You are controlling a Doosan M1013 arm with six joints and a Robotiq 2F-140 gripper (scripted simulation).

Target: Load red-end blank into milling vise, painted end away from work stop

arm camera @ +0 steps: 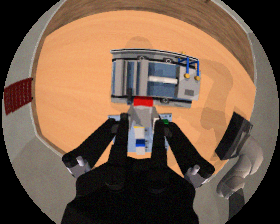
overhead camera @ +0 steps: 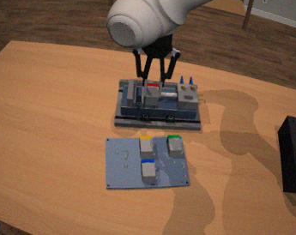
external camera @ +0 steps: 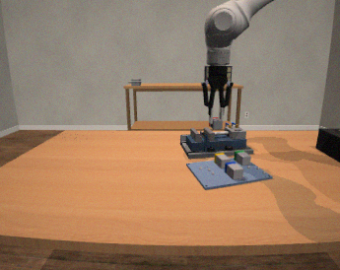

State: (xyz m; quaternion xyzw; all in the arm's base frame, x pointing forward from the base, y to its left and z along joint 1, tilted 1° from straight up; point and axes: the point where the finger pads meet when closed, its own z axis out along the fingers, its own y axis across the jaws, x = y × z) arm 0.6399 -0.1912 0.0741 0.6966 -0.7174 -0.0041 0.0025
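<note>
Now: the fixed jaw 70 mm ahead of my hand, 70 mm to the right of it and 100 mm below it. The rest, counted from my hand: yellow-ended blank: 10 mm ahead, 110 mm to the left, 150 mm below; then milling vise: 30 mm behind, 70 mm to the right, 140 mm below; then hose block: 130 mm behind, 70 mm to the right, 100 mm below.
</note>
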